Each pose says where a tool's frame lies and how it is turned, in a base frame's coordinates. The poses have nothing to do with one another.
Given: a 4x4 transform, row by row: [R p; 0 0 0 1], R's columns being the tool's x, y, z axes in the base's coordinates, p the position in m. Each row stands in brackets.
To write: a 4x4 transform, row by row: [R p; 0 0 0 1], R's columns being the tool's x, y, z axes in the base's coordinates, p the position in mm. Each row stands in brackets. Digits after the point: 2 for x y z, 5 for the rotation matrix.
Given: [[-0.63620 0.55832 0.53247 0.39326], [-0.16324 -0.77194 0.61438 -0.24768], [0.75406 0.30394 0.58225 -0.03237], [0 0 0 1]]
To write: [[-0.63620 0.55832 0.53247 393.26], [-0.16324 -0.77194 0.61438 -247.68], [0.75406 0.30394 0.58225 -32.37], [0 0 0 1]]
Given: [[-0.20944 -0.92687 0.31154 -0.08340], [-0.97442 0.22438 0.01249 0.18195], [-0.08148 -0.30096 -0.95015 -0.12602], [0 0 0 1]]
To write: [[-0.20944 -0.92687 0.31154 -83.40], [-0.97442 0.22438 0.01249 181.95], [-0.08148 -0.30096 -0.95015 -126.02], [0 0 0 1]]
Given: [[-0.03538 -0.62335 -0.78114 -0.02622], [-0.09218 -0.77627 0.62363 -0.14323], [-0.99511 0.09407 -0.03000 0.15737], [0 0 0 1]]
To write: [[-0.03538 -0.62335 -0.78114 -26.22], [-0.09218 -0.77627 0.62363 -143.23], [-0.99511 0.09407 -0.03000 157.37], [0 0 0 1]]
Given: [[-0.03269 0.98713 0.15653 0.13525], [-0.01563 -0.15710 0.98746 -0.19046], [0.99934 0.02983 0.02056 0.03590], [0 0 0 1]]
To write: [[-0.03269 0.98713 0.15653 135.25], [-0.01563 -0.15710 0.98746 -190.46], [0.99934 0.02983 0.02056 35.90], [0 0 0 1]]
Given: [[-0.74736 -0.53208 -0.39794 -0.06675], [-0.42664 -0.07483 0.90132 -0.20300], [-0.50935 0.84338 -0.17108 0.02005], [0 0 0 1]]
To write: [[-0.74736 -0.53208 -0.39794 -66.75], [-0.42664 -0.07483 0.90132 -203.00], [-0.50935 0.84338 -0.17108 20.05], [0 0 0 1]]
